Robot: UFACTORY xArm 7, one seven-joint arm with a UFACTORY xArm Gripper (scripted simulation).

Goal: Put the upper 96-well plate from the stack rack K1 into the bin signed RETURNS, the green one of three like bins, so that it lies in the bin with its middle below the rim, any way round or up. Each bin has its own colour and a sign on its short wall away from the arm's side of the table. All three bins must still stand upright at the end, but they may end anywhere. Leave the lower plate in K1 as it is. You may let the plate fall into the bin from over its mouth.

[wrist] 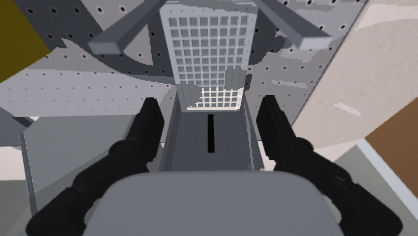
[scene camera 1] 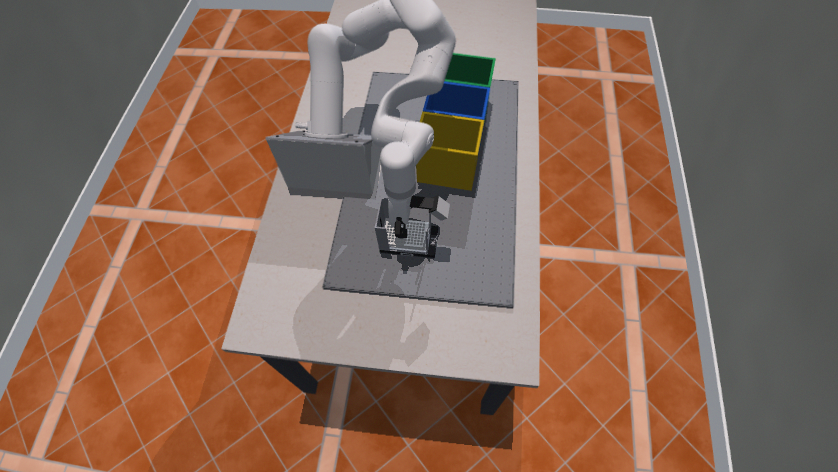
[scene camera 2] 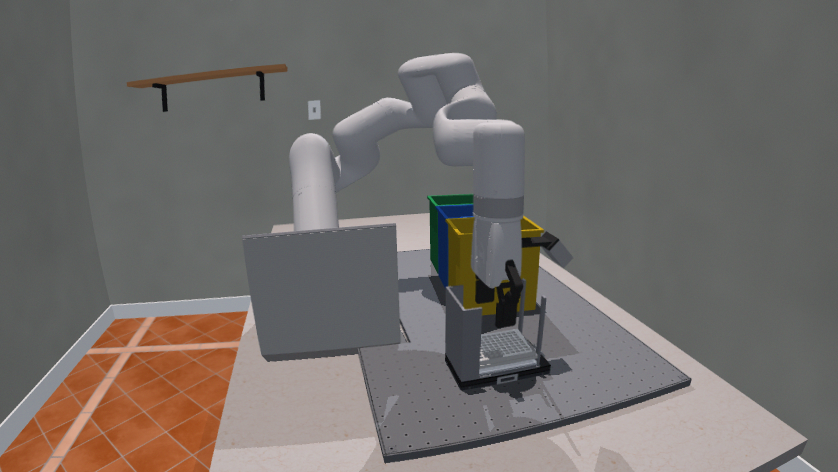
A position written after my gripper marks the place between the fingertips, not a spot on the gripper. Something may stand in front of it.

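Green bin (scene camera 1: 464, 69), (scene camera 2: 442, 200); out of frame in the wrist view. Yellow bin (scene camera 1: 452, 168), (scene camera 2: 460, 272). Blue bin (scene camera 1: 455, 99), (scene camera 2: 453, 211); out of frame in the wrist view. My gripper (scene camera 2: 494, 313), visible.
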